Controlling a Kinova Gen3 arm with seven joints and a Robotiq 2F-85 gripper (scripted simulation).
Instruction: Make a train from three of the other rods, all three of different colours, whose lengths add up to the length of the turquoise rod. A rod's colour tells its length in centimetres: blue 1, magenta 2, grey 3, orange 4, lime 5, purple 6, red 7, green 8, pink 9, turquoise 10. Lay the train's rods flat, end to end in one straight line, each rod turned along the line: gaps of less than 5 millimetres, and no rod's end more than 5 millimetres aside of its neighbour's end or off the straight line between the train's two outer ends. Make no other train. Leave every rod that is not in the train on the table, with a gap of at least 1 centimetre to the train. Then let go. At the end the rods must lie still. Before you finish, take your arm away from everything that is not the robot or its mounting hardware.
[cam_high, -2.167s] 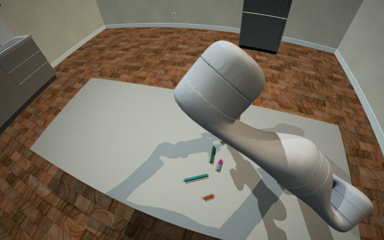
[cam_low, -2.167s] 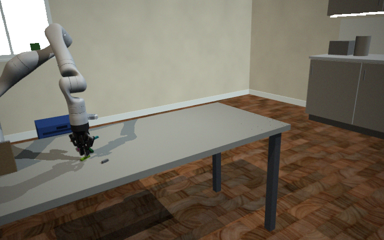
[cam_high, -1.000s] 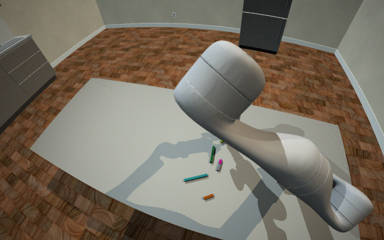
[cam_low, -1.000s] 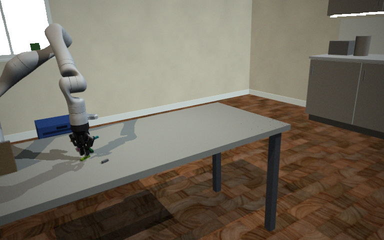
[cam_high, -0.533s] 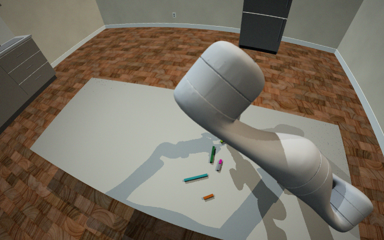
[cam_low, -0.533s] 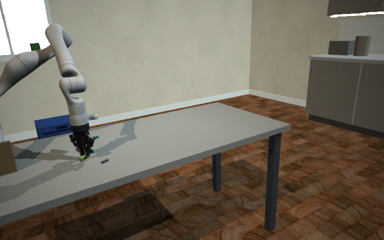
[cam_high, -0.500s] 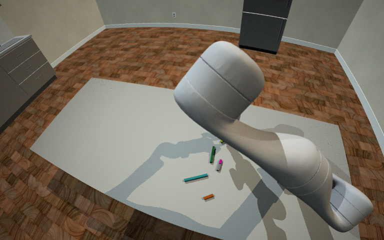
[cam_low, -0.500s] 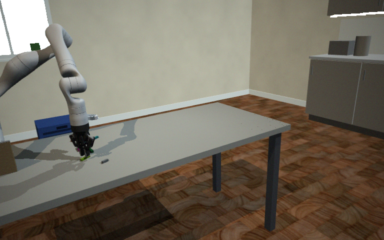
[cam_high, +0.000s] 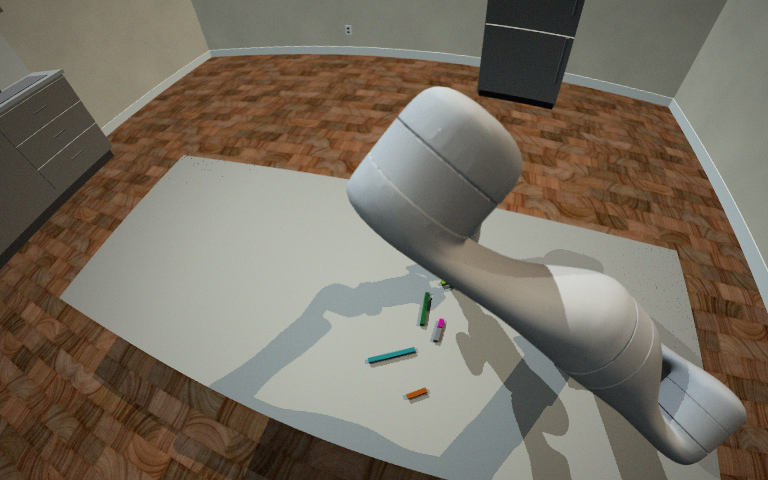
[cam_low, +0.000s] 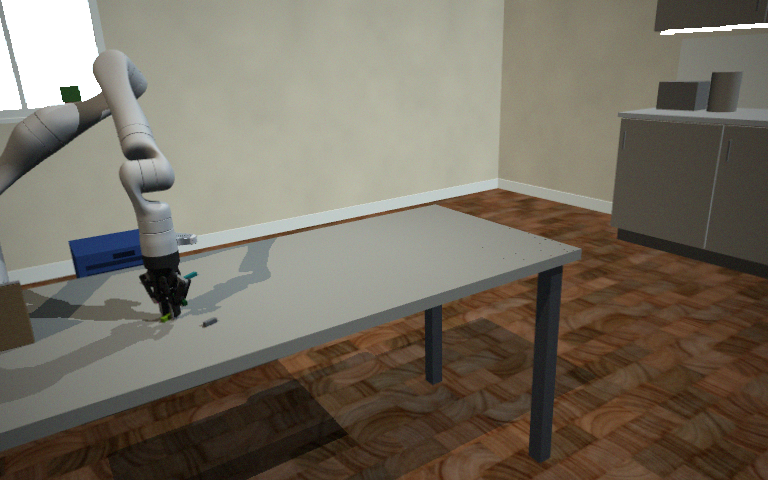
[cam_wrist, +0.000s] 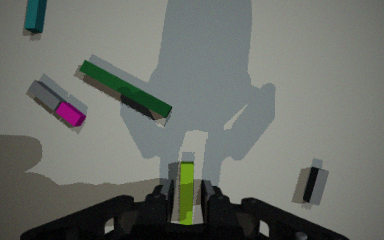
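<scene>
My hand is 2 cm above the lime rod. Round my hand: turquoise rod (22 cm to the left, 5 cm ahead, 2 cm below); green rod (9 cm to the left, 3 cm ahead, 2 cm below); magenta rod (11 cm to the left, 2 cm below, 1 cm behind).
</scene>
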